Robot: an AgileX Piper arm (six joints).
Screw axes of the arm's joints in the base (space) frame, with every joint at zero. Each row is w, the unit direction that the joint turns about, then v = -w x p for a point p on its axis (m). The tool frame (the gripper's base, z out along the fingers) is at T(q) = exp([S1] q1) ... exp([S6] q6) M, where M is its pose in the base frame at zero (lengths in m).
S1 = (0, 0, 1, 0.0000, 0.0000, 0.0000)
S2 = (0, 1, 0, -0.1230, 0.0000, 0.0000)
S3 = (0, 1, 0, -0.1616, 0.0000, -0.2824)
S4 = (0.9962, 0, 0.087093, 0.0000, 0.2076, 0.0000)
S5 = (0, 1, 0, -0.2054, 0.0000, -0.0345)
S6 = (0.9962, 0, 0.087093, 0.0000, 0.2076, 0.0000)
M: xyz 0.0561 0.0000 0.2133 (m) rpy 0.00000 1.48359 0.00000 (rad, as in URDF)
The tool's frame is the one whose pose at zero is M.
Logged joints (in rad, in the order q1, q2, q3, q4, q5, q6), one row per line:
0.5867 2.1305 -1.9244 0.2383 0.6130 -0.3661
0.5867 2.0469 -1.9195 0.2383 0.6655 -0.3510
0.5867 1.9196 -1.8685 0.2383 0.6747 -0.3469
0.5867 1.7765 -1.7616 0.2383 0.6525 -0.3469
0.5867 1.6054 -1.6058 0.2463 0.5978 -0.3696
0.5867 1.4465 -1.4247 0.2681 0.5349 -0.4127
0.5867 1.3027 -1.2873 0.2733 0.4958 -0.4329
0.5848 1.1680 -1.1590 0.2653 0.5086 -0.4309
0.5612 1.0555 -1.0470 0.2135 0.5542 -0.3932
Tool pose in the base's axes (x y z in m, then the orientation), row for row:
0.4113 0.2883 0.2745 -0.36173 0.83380 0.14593 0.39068
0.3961 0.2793 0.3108 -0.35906 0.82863 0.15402 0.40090
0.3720 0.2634 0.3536 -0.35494 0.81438 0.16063 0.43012
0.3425 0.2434 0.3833 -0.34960 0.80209 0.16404 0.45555
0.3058 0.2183 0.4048 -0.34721 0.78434 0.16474 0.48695
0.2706 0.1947 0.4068 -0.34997 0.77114 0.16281 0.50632
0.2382 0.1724 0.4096 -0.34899 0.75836 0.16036 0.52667
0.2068 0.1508 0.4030 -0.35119 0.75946 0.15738 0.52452
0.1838 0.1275 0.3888 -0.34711 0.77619 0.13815 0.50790
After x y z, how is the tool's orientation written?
As a quaternion, x y z w.
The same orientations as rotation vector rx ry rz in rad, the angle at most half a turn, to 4 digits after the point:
-0.9191 2.1185 0.3708
-0.9080 2.0954 0.3895
-0.8855 2.0318 0.4008
-0.8623 1.9783 0.4046
-0.8445 1.9077 0.4007
-0.8440 1.8598 0.3927
-0.8343 1.8130 0.3834
-0.8404 1.8173 0.3766
-0.8366 1.8707 0.3330

